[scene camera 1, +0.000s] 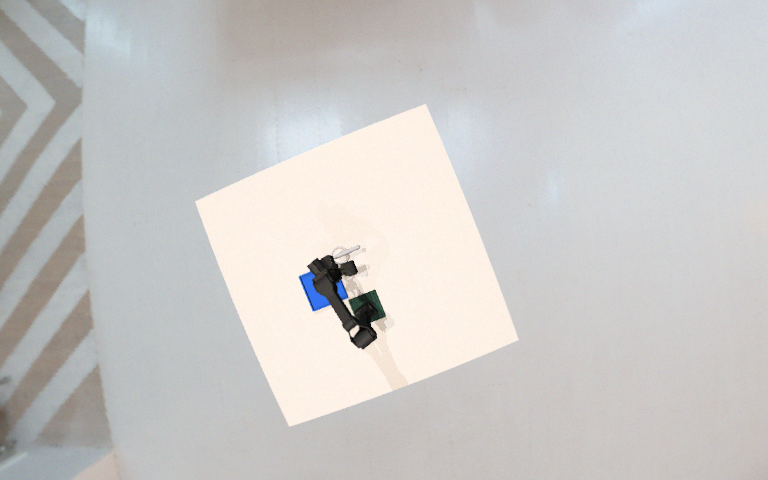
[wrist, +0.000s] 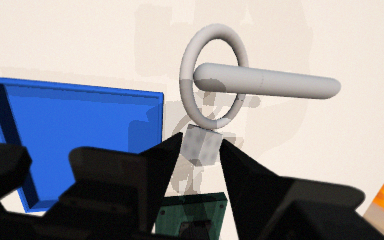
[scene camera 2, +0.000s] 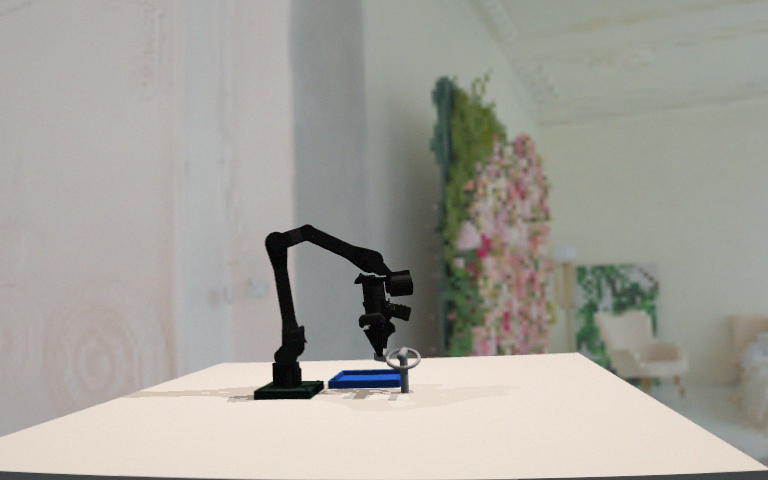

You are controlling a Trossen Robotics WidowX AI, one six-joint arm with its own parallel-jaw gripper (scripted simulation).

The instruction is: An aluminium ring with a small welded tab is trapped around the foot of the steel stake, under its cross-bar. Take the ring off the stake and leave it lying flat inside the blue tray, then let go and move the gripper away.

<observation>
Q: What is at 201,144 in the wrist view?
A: An aluminium ring.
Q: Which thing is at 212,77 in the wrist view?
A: A steel stake.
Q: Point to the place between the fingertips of my gripper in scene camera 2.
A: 381,357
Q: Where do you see a blue tray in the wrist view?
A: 51,118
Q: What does my gripper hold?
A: An aluminium ring.
</observation>
